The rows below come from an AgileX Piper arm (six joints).
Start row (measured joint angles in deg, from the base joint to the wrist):
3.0, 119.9, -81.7, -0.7, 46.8, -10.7
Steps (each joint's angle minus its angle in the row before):
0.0, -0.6, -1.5, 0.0, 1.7, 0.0
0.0, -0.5, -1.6, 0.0, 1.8, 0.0
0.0, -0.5, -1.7, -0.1, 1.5, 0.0
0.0, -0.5, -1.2, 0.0, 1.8, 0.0
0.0, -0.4, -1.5, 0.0, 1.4, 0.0
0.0, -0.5, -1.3, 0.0, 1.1, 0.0
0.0, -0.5, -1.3, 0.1, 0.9, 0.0
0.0, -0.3, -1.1, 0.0, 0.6, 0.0
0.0, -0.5, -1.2, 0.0, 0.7, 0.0
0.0, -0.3, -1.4, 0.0, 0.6, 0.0
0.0, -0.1, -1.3, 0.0, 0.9, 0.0
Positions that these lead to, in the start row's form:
3.0, 119.3, -83.2, -0.7, 48.5, -10.7
3.0, 118.8, -84.8, -0.7, 50.3, -10.7
3.0, 118.3, -86.5, -0.8, 51.8, -10.7
3.0, 117.8, -87.7, -0.8, 53.6, -10.7
3.0, 117.4, -89.2, -0.8, 55.0, -10.7
3.0, 116.9, -90.5, -0.8, 56.1, -10.7
3.0, 116.4, -91.8, -0.7, 57.0, -10.7
3.0, 116.1, -92.9, -0.7, 57.6, -10.7
3.0, 115.6, -94.1, -0.7, 58.3, -10.7
3.0, 115.3, -95.5, -0.7, 58.9, -10.7
3.0, 115.2, -96.8, -0.7, 59.8, -10.7

